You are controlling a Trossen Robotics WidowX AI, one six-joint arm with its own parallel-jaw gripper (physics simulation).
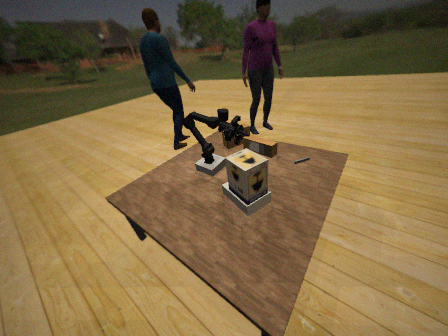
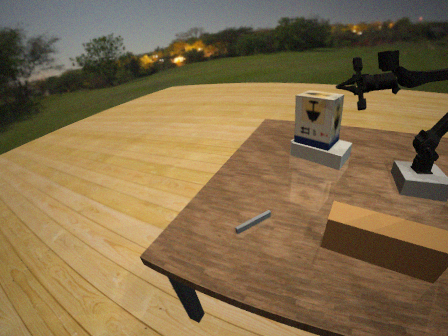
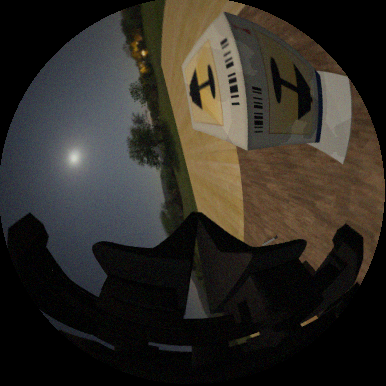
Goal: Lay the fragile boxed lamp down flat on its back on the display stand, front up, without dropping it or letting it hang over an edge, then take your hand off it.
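Pixels of known places: gripper, fingertip midpoint: (image 1: 249,135) (image 2: 335,87) (image 3: 195,216); arm's base, origin of the base link: (image 1: 209,161) (image 2: 421,170).
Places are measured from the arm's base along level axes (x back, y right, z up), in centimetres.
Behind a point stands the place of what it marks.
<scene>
The boxed lamp (image 1: 247,175) @(x -46.0, y 32.4, z 20.0 cm) (image 2: 317,118) @(x -43.0, y 14.9, z 14.1 cm) (image 3: 252,89) @(x -34.6, y 16.7, z 22.2 cm) is a white carton with yellow panels and black lamp prints. It stands upright on the white display stand (image 1: 253,207) @(x -48.0, y 31.3, z -2.3 cm) (image 2: 323,157) @(x -39.1, y 11.0, z -2.6 cm) (image 3: 334,108), blue band at the bottom, within the stand's edges. My gripper (image 1: 236,135) (image 2: 339,87) @(x -37.8, y 7.5, z 29.0 cm) (image 3: 195,216) @(x -37.8, y 7.5, z 29.0 cm) is shut and empty. It hovers beside the carton at about the height of its top, apart from it, with the fingertips pointing toward it.
A long brown cardboard box (image 1: 261,145) @(x -31.9, y -31.8, z 2.1 cm) (image 2: 359,233) @(x -35.7, y -38.8, z 2.7 cm) lies on the wooden table (image 1: 189,217) @(x -15.0, y 48.3, z -6.6 cm) behind the stand. A small grey bar (image 1: 302,160) @(x -64.5, y -29.4, z -5.2 cm) (image 2: 253,221) @(x -64.1, y -30.6, z -4.6 cm) (image 3: 269,240) @(x -62.6, y -28.2, z -4.4 cm) lies near the table's edge. The arm's base (image 1: 210,165) @(x -3.6, y 4.4, z -0.4 cm) stands beside the display stand. Two people (image 1: 163,73) (image 1: 261,60) stand on the deck beyond.
</scene>
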